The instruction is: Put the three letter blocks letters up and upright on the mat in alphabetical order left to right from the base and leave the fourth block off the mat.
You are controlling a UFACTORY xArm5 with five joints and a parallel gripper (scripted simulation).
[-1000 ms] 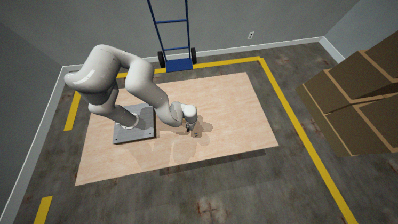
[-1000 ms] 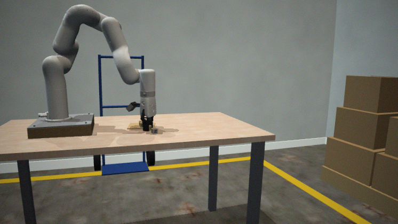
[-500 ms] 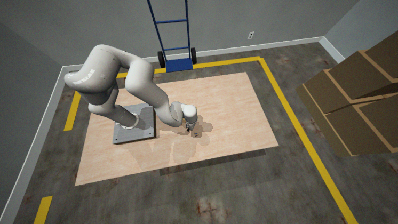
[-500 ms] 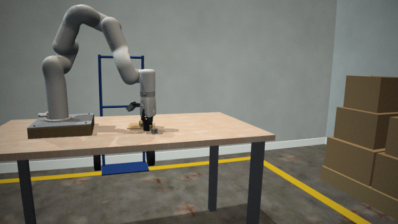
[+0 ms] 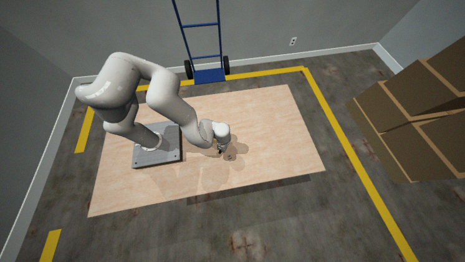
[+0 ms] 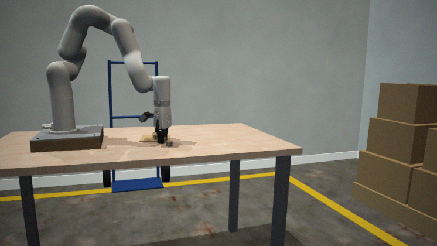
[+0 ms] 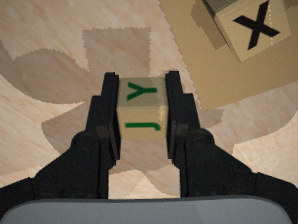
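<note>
Right now the tan mat is 11 cm to the left of my hand, 2 cm below it and 1 cm behind it. Also, from my hand: block (7 cm to the left, 1 cm behind).
</note>
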